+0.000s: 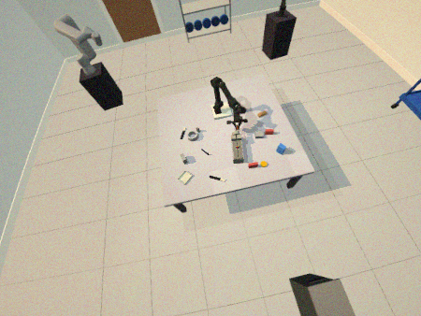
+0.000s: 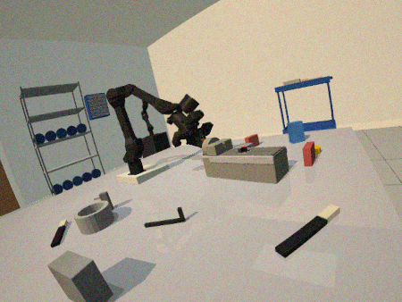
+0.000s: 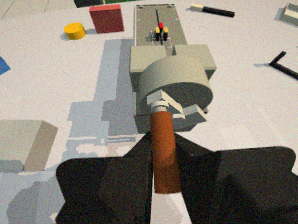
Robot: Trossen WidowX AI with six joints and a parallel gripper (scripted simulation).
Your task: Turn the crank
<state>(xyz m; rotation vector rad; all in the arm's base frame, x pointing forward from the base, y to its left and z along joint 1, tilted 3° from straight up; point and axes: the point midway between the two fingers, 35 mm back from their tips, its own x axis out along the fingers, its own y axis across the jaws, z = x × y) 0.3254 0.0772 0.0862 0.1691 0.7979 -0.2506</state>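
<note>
Now: gripper tip 170 mm short of the red pointer and 70 mm to the left of it. Round my gripper tip: yellow disc 360 mm ahead, 90 mm to the left, 80 mm below; then black l-shaped piece 70 mm ahead, 340 mm to the right, 70 mm below; then brown crank handle 20 mm behind, 10 mm to the left, 30 mm above.
</note>
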